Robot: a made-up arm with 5 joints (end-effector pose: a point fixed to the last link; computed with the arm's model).
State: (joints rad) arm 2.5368 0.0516 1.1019 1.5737 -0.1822
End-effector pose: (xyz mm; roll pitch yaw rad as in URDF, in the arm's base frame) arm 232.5 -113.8 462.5 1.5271 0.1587 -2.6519
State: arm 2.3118 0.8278 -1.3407 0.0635 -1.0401
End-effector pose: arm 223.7 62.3 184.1 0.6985 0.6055 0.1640
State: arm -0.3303 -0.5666 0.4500 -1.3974 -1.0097
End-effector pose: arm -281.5 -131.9 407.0 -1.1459 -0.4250 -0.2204
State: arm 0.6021 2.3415 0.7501 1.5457 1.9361
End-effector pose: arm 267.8 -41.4 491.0 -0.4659 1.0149 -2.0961
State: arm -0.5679 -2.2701 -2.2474 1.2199 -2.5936
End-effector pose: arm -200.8 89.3 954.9 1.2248 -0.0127 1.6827
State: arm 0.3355 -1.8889 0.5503 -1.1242 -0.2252
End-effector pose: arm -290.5 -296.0 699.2 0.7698 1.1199 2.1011
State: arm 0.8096 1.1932 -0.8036 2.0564 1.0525
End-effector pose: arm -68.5 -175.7 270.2 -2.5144 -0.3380 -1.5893
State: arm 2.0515 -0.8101 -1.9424 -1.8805 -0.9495
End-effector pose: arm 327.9 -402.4 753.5 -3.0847 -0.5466 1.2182
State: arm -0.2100 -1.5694 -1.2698 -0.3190 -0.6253
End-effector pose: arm -424.2 -111.2 815.5 -1.8877 -0.2950 -1.5882
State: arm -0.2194 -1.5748 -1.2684 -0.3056 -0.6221
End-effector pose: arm -423.7 -107.0 815.3 -1.8796 -0.2919 -1.6049
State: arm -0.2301 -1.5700 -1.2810 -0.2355 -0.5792
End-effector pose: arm -424.5 -95.9 805.3 -1.8044 -0.2744 -1.6681
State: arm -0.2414 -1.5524 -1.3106 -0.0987 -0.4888
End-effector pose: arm -423.1 -78.3 783.6 -1.6498 -0.2272 -1.7689
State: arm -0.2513 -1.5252 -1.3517 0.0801 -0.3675
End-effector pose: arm -414.3 -59.5 755.5 -1.4457 -0.1458 -1.8579
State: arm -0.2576 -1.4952 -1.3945 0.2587 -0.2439
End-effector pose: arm -398.4 -45.2 730.4 -1.2402 -0.0548 -1.8947
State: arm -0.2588 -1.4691 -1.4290 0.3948 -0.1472
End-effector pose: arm -382.7 -37.4 714.1 -1.0786 0.0115 -1.8852
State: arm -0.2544 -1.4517 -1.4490 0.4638 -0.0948
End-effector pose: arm -374.0 -35.4 706.3 -0.9913 0.0417 -1.8629
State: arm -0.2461 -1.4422 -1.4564 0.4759 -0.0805
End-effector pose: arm -372.8 -37.2 703.6 -0.9691 0.0472 -1.8480
